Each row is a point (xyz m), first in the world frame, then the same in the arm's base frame.
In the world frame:
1: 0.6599 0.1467 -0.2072
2: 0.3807 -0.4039 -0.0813
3: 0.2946 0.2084 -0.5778
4: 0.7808 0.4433 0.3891
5: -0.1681 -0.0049 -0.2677
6: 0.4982 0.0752 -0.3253
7: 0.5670 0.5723 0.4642
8: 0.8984 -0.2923 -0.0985
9: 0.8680 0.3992 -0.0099
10: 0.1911 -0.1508 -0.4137
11: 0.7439 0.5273 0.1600
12: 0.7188 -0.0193 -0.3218
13: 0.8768 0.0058 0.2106
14: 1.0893 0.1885 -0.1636
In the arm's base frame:
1: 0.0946 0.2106 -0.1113
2: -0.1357 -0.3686 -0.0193
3: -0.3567 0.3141 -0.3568
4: 0.3666 0.4065 0.4768
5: -0.7182 0.0242 0.0187
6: -0.0920 0.1513 -0.1943
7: 0.1791 0.5080 0.6269
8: 0.3577 -0.2261 -0.1497
9: 0.3451 0.4369 0.0677
10: -0.4093 -0.0734 -0.2395
11: 0.2693 0.5264 0.2843
12: 0.1226 0.0705 -0.2654
13: 0.4160 0.0125 0.2032
14: 0.5197 0.2689 -0.1737

